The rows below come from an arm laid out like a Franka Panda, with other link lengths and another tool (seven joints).
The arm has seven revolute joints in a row. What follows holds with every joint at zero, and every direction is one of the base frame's.
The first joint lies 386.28 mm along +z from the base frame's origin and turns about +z.
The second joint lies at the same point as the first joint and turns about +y.
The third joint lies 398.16 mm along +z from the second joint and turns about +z.
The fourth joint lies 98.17 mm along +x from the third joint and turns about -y.
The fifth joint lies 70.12 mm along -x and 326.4 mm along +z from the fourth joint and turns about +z.
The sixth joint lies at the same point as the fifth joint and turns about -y.
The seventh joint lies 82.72 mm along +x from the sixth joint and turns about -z.
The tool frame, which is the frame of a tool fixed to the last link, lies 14 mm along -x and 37 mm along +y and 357.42 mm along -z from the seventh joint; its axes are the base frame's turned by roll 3.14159, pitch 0.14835 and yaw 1.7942 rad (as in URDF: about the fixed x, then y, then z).
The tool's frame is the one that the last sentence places.
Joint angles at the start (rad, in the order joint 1, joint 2, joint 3, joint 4, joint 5, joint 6, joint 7):
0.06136, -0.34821, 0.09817, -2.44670, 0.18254, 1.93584, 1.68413
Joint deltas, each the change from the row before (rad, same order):
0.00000, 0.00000, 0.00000, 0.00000, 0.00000, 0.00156, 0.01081
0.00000, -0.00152, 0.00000, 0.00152, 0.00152, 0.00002, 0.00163
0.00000, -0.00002, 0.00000, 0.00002, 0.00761, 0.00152, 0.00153
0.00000, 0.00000, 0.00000, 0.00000, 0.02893, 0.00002, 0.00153
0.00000, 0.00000, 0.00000, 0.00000, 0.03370, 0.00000, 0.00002
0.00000, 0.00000, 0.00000, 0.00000, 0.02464, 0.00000, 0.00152
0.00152, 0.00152, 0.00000, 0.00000, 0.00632, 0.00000, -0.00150
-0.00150, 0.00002, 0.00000, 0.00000, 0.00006, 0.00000, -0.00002
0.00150, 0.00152, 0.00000, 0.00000, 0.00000, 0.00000, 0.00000
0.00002, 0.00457, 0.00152, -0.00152, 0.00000, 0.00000, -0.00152
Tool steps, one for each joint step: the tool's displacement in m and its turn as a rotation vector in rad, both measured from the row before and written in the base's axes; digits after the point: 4 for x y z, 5 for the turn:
0.0007, -0.0004, 0.0000, -0.00179, -0.00034, -0.01077
0.0008, 0.0005, 0.0011, 0.00135, -0.00268, -0.00231
0.0005, 0.0021, 0.0004, 0.00636, -0.00049, -0.00551
-0.0003, 0.0082, 0.0014, 0.02454, 0.00353, -0.01602
-0.0002, 0.0096, 0.0019, 0.02888, 0.00390, -0.01693
0.0000, 0.0069, 0.0016, 0.02086, 0.00314, -0.01384
-0.0003, 0.0023, -0.0001, 0.00558, 0.00195, -0.00021
0.0002, -0.0005, 0.0000, 0.00005, 0.00002, -0.00151
-0.0003, 0.0005, -0.0005, -0.00009, 0.00152, 0.00150
-0.0012, 0.0004, -0.0022, -0.00076, 0.00572, 0.00286

